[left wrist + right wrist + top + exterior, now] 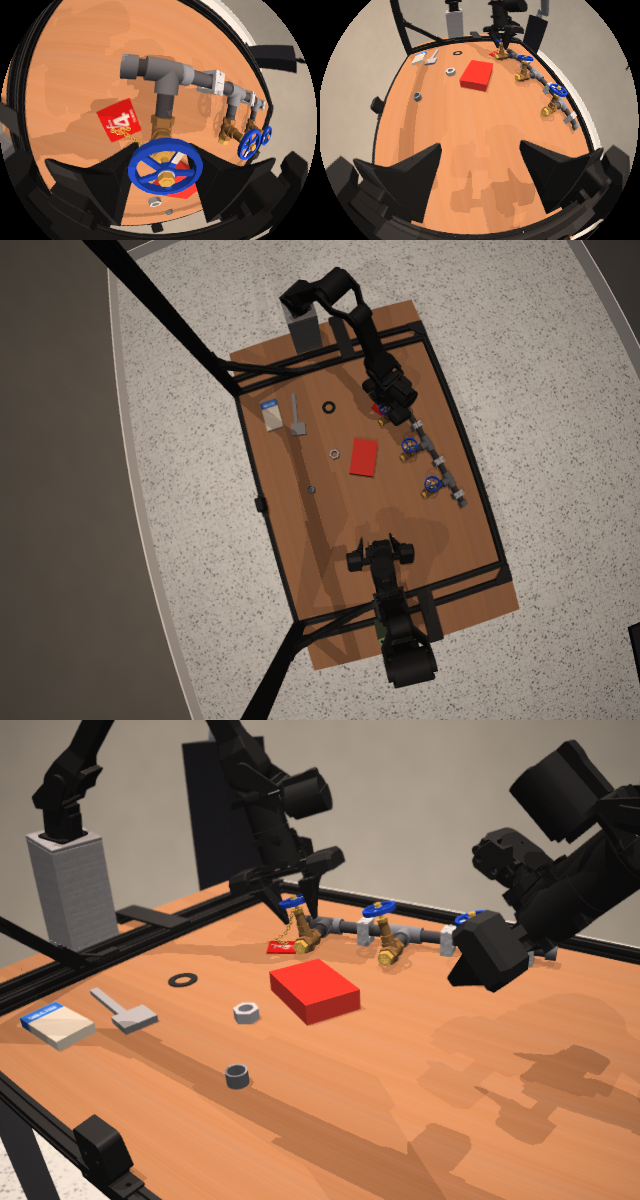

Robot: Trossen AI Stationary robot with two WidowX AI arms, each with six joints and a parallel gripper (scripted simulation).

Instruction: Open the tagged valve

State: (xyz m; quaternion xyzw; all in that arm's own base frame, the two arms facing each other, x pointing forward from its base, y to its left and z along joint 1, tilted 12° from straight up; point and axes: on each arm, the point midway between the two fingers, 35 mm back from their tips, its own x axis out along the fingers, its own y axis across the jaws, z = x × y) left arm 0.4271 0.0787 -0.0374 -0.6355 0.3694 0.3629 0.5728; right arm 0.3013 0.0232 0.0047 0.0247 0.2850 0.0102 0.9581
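My left hand is 10 mm past the red tag, 40 mm to the right of it and 90 mm above it. Round my left hand: box 380 mm behind, 120 mm to the left, 80 mm below; then red block 110 mm behind, 120 mm to the right, 80 mm below; then grey t-shaped piece 300 mm behind, 80 mm to the left, 90 mm below.
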